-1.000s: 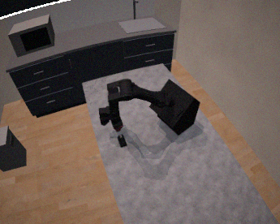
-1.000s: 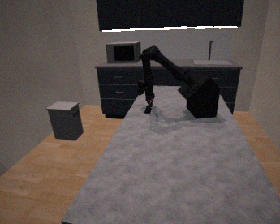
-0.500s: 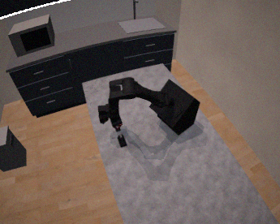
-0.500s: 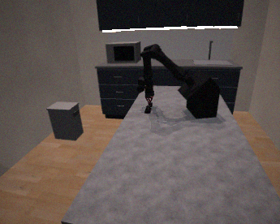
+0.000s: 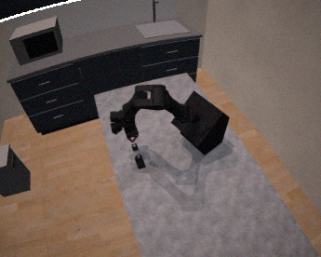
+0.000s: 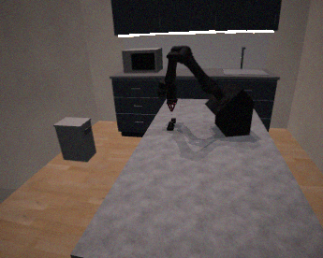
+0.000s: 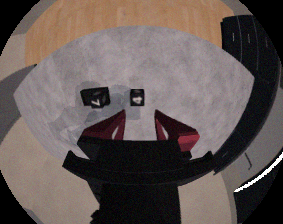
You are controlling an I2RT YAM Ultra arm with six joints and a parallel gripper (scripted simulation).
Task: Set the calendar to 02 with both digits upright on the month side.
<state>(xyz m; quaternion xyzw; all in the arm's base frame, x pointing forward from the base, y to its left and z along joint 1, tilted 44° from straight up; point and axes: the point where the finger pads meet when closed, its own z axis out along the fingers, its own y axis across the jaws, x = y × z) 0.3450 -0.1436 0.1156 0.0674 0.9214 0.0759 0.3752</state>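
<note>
Right now the dark tray is 120 mm to the left of my hand and 90 mm below it. Also, from my hand: dark calendar cube 10 mm behind, 10 mm to the left, 90 mm below.
</note>
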